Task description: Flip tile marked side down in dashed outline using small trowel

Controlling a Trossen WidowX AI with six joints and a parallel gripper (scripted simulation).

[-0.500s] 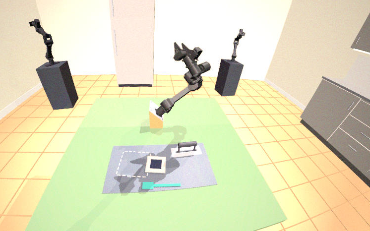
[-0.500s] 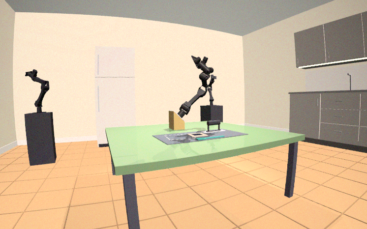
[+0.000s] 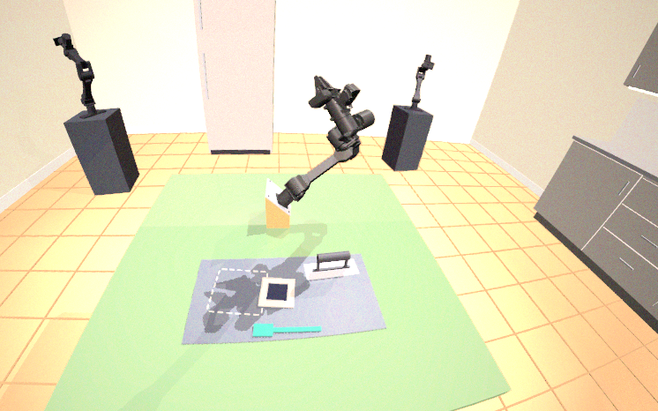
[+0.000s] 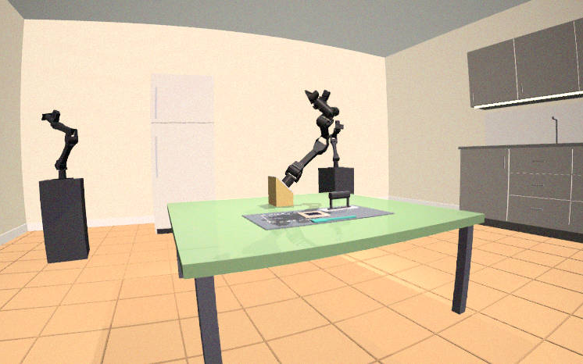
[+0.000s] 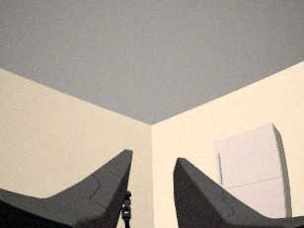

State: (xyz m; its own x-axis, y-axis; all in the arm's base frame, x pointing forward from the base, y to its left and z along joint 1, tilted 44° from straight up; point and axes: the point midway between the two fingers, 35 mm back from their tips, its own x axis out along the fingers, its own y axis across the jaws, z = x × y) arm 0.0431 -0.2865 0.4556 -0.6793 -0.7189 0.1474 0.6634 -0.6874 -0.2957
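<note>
The trowel is 61 cm below my gripper tip, 22 cm ahead of it and 3 cm to the left of it. The rest, counted from my gripper tip: square tile (64 cm below, 28 cm ahead, 17 cm to the right); teal flat tool (64 cm below, 42 cm ahead, 19 cm to the right); grey mat (67 cm below, 29 cm ahead, 14 cm to the right).
</note>
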